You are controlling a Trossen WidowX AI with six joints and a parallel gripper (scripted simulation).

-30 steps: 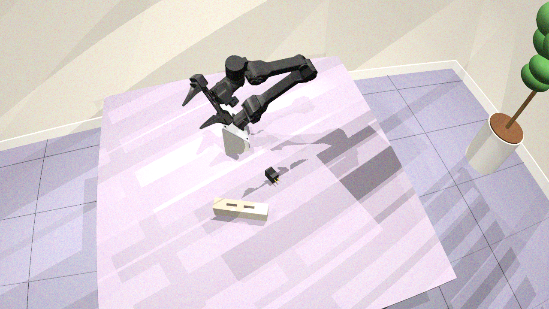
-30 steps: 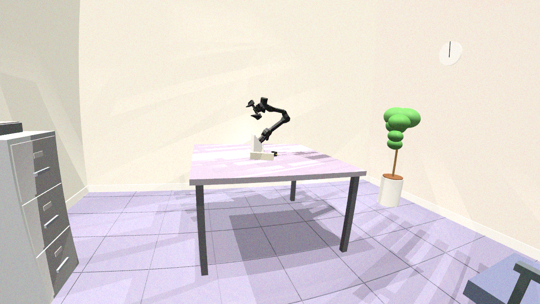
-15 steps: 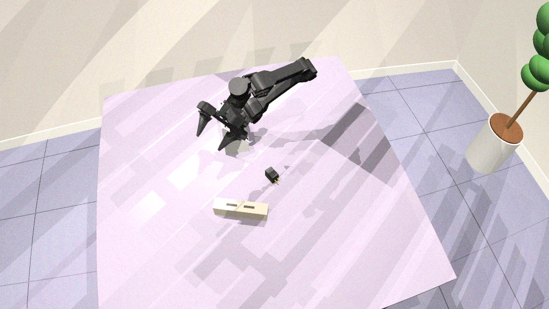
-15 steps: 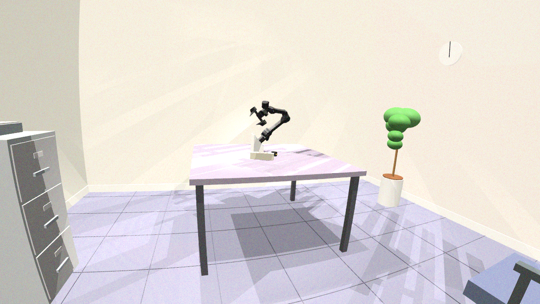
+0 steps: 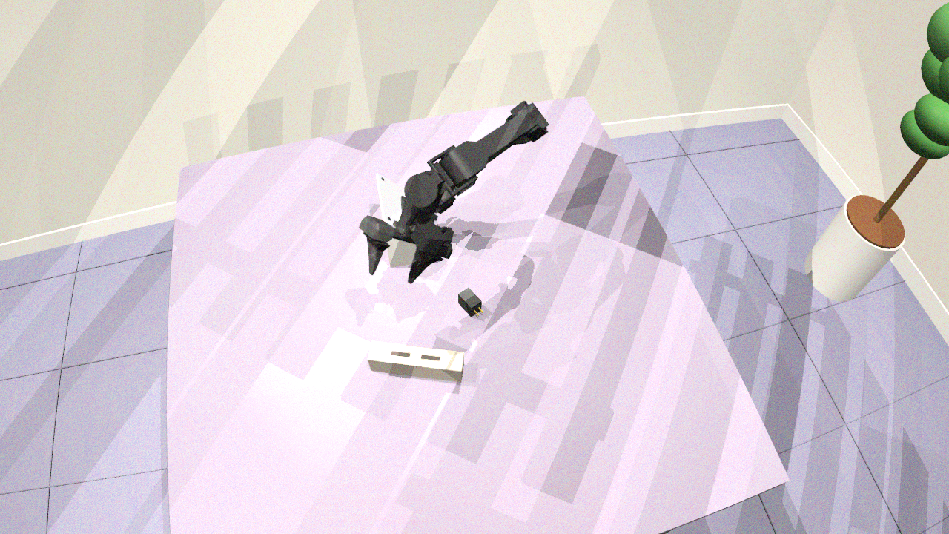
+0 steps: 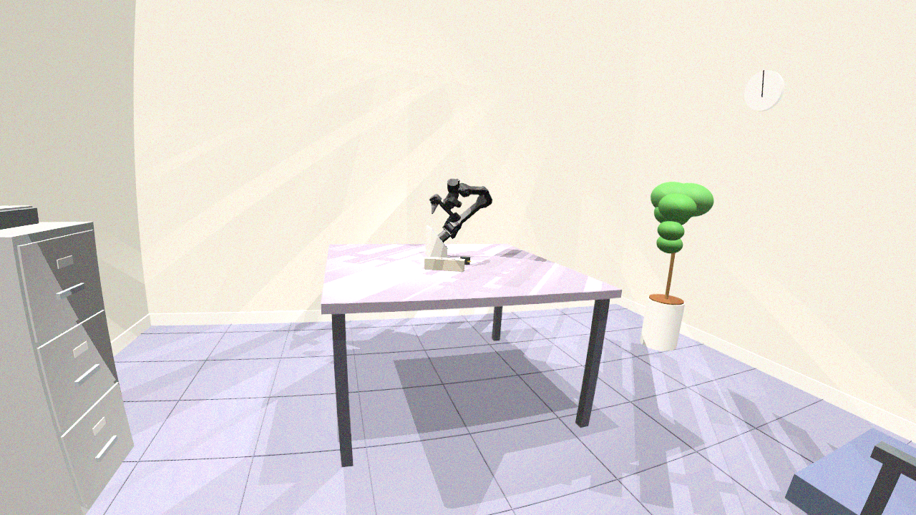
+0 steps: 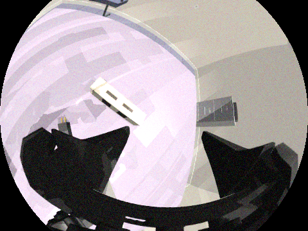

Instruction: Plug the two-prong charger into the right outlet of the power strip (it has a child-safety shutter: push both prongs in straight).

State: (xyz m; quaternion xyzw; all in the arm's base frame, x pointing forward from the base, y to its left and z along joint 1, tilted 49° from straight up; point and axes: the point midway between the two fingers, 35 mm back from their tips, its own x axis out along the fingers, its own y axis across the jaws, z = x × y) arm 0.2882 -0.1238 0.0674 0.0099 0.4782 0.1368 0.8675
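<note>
The two-prong charger is 220 mm below my gripper tip, 170 mm to the left of it and 60 mm behind it.
</note>
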